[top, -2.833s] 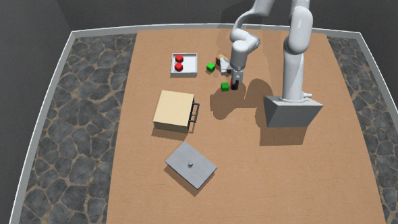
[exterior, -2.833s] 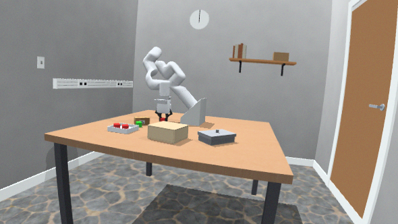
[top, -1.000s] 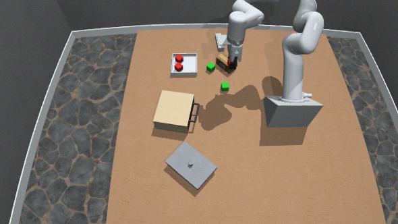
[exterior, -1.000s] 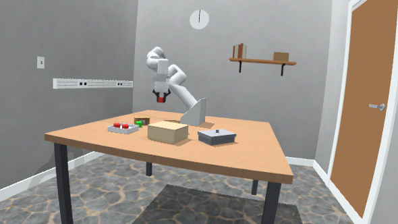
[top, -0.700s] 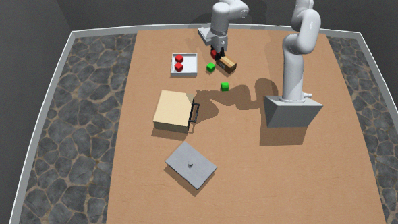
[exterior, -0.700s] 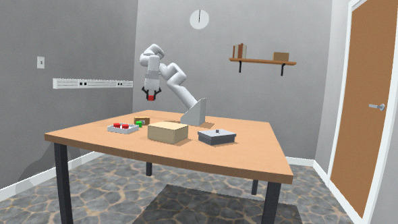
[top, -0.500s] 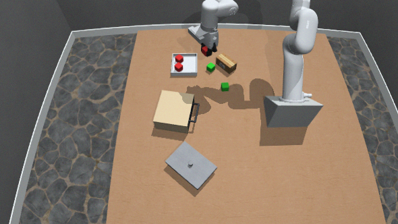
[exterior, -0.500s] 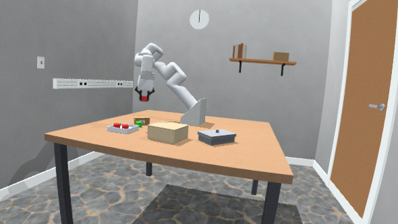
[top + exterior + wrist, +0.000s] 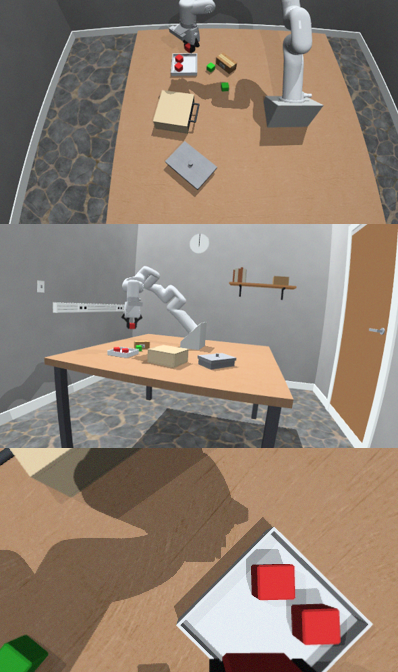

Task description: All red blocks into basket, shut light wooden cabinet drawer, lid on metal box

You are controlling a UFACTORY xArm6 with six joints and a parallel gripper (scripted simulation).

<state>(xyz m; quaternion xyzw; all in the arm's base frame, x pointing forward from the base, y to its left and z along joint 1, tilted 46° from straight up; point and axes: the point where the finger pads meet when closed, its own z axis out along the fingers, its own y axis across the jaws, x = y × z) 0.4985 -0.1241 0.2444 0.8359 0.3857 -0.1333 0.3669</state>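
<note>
Right now the white basket is 170 mm below my hand, 40 mm ahead of it and 30 mm to the right of it. Also, from my hand: metal box (560 mm to the left, 160 mm below, 40 mm behind); flat lid (560 mm to the left, 140 mm below, 40 mm behind); taped cardboard box (200 mm behind, 150 mm below, 40 mm to the right).
</note>
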